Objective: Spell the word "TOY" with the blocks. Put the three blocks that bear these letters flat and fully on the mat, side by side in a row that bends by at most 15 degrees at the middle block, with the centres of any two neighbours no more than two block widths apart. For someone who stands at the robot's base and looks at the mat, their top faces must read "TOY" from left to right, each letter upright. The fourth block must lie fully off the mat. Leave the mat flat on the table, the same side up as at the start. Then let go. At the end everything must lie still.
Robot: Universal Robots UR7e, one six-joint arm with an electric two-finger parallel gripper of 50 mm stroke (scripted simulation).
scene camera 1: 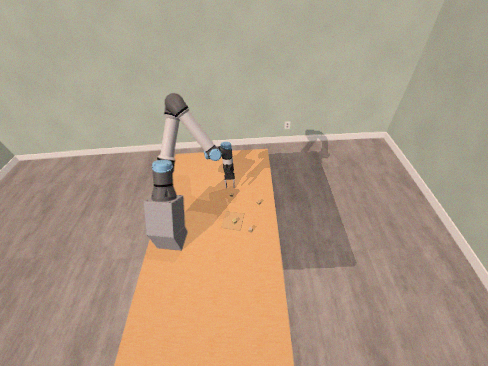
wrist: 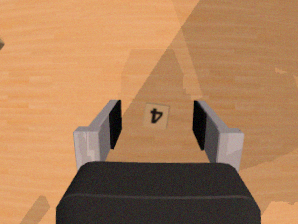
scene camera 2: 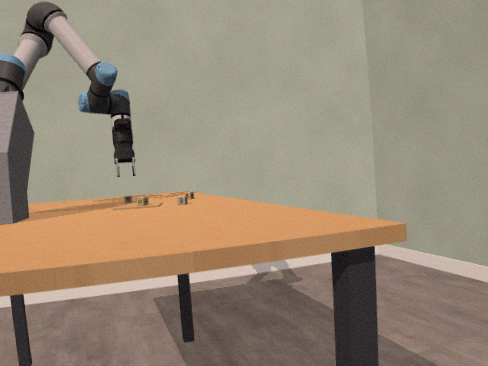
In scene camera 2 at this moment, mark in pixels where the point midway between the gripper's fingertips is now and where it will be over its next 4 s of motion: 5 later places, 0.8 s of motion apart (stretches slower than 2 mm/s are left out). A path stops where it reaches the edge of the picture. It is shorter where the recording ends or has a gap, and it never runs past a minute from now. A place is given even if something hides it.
My gripper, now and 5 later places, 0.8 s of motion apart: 126,175; 175,172; 185,171; 148,173; 152,173; 179,172
